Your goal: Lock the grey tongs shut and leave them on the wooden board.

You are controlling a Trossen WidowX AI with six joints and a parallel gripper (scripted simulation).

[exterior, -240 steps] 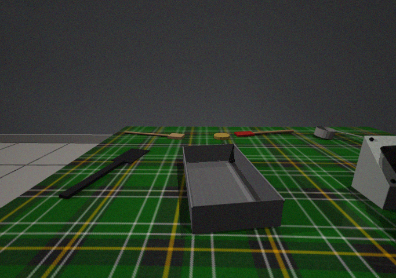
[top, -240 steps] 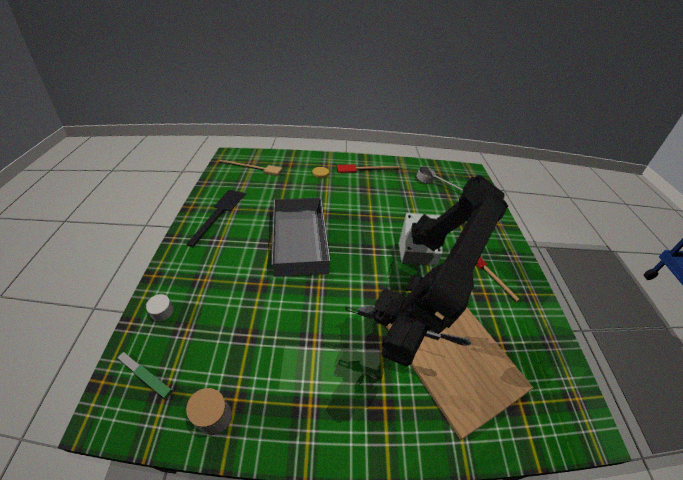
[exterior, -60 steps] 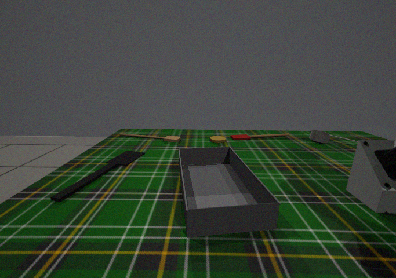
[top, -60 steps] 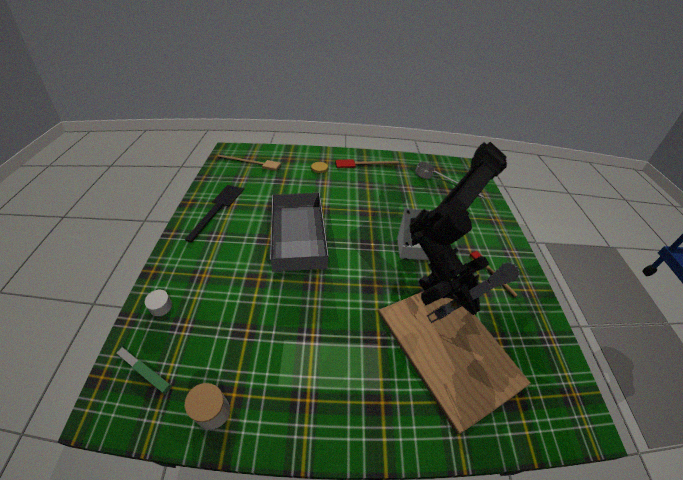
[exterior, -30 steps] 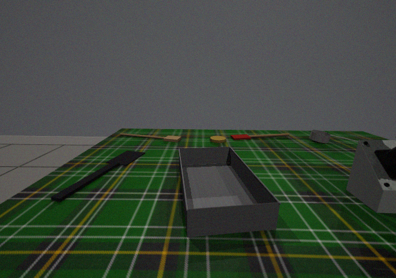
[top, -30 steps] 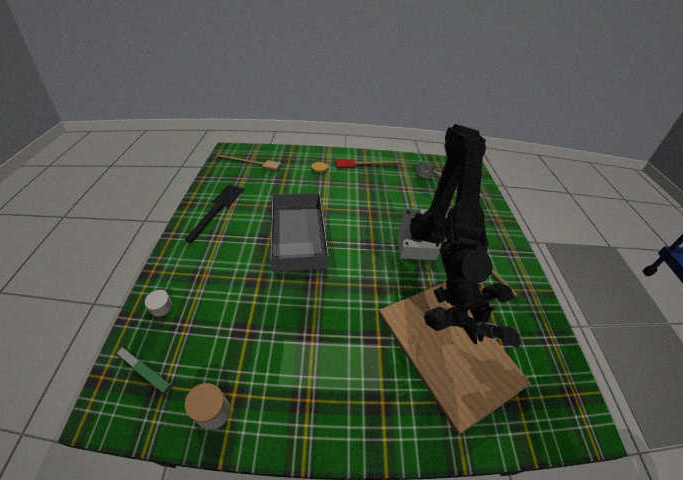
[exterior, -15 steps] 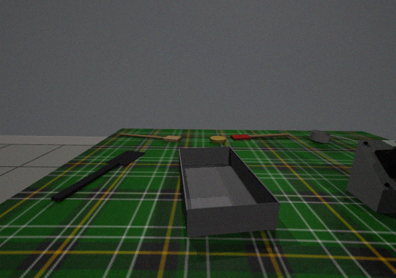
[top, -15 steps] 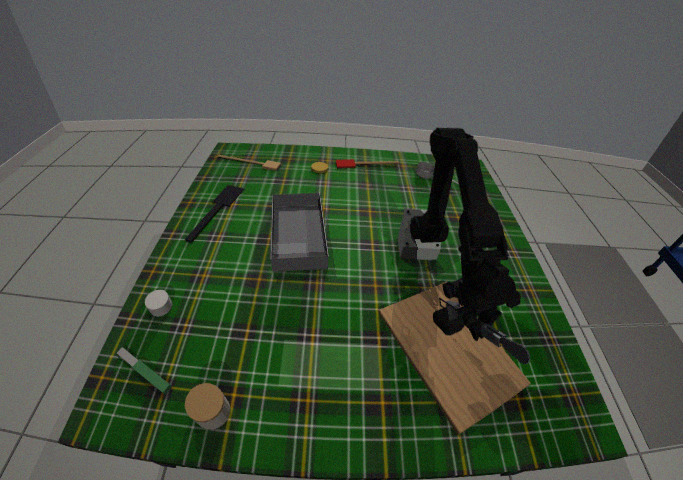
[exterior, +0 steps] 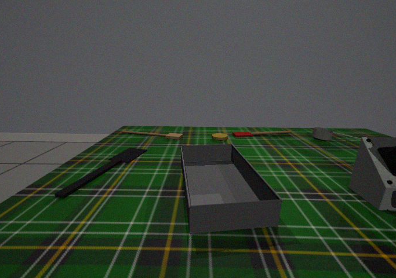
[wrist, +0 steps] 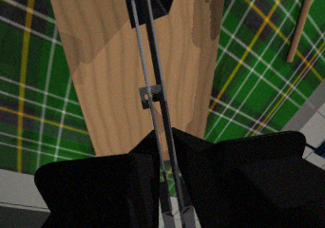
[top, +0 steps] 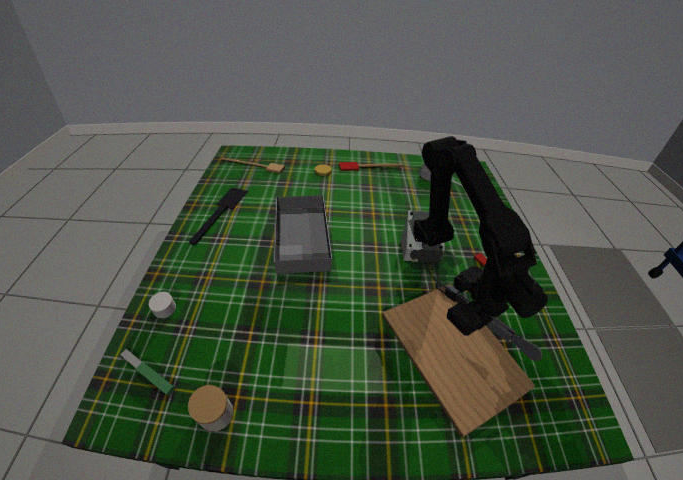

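Now: gripper tip 13 cm above the wooden board, 1 cm to the left of it and 1 cm short of it. Also, from my gripper tip: grey roasting tin (42 cm to the right, 42 cm ahead, 11 cm below); cork-lidded jar (58 cm ahead, 14 cm to the left, 11 cm below); green-handled tool (78 cm ahead, 13 cm below, 5 cm to the left).
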